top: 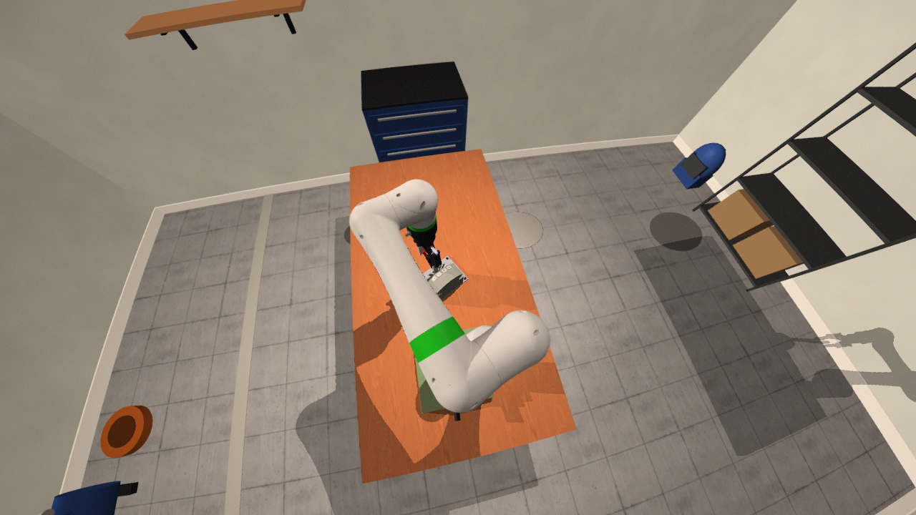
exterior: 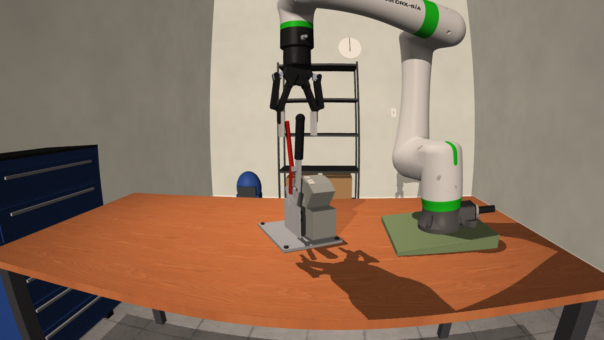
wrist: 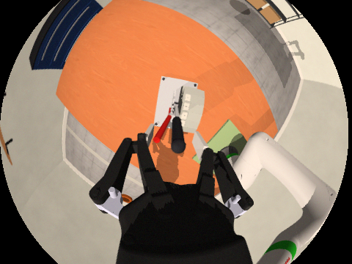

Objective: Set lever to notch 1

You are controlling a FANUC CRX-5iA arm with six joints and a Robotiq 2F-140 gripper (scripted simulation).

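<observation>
The red bar is 11 cm below my hand and 2 cm ahead of it.
</observation>
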